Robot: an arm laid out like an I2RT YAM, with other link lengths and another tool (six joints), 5 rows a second.
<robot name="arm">
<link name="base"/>
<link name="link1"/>
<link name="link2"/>
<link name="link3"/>
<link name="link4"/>
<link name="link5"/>
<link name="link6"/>
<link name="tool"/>
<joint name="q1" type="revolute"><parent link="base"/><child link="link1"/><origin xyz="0.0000 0.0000 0.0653" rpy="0.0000 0.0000 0.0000"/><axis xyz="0 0 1"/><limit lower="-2.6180" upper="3.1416"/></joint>
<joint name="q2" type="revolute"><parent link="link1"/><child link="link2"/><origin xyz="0.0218 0.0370 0.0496" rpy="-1.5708 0.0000 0.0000"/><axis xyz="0 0 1"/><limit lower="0.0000" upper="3.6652"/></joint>
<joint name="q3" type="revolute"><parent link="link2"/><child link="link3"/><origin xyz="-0.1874 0.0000 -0.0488" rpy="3.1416 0.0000 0.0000"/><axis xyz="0 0 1"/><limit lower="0.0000" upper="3.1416"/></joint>
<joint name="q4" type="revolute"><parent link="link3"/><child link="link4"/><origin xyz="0.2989 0.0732 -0.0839" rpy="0.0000 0.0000 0.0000"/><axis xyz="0 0 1"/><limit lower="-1.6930" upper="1.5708"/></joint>
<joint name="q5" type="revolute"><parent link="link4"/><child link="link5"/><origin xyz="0.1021 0.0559 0.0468" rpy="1.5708 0.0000 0.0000"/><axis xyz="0 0 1"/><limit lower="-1.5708" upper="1.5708"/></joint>
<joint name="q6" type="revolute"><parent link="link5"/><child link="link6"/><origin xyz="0.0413 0.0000 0.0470" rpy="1.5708 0.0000 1.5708"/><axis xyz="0 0 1"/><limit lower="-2.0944" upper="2.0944"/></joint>
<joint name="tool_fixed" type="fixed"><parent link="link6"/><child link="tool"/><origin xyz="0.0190 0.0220 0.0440" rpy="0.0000 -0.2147 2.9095"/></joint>
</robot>
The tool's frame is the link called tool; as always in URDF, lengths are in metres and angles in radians.
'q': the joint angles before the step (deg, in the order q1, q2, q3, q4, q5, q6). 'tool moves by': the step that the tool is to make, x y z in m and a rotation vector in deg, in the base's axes. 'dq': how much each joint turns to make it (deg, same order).
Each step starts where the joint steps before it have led.
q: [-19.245, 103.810, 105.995, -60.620, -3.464, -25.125]
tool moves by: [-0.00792, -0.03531, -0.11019, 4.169, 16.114, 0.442]
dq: [-4.328, 13.923, 0.000, -2.929, -0.022, -5.137]
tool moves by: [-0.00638, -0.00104, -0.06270, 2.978, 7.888, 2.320]
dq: [-0.394, 8.153, 0.001, -0.438, -0.044, -2.753]
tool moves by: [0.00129, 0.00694, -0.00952, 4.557, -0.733, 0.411]
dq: [0.001, 1.050, 0.002, -0.131, -4.481, 0.022]
